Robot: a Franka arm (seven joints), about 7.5 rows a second.
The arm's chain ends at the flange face. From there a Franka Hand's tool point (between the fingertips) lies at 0.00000 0.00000 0.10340 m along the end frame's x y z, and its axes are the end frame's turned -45 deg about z.
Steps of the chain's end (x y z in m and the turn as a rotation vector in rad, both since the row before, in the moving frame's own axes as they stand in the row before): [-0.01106, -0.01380, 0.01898, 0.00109, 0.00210, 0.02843]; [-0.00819, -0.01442, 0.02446, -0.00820, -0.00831, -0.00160]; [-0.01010, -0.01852, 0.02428, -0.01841, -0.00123, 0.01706]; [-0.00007, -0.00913, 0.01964, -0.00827, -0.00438, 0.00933]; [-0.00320, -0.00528, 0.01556, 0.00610, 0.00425, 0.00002]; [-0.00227, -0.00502, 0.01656, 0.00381, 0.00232, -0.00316]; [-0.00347, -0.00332, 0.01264, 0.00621, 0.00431, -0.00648]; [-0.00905, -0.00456, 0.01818, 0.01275, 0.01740, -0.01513]
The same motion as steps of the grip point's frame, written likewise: [0.00217, -0.01750, 0.01898, -0.00071, 0.00226, 0.02843]; [0.00320, -0.01599, 0.02445, 0.00008, -0.01167, -0.00160]; [0.00451, -0.01899, 0.02426, -0.01215, -0.01389, 0.01706]; [0.00548, -0.00623, 0.01964, -0.00275, -0.00894, 0.00933]; [0.00223, -0.00613, 0.01556, 0.00131, 0.00732, 0.00002]; [0.00239, -0.00526, 0.01656, 0.00105, 0.00433, -0.00316]; [0.00066, -0.00494, 0.01264, 0.00134, 0.00744, -0.00648]; [-0.00097, -0.00930, 0.01816, -0.00329, 0.02132, -0.01513]
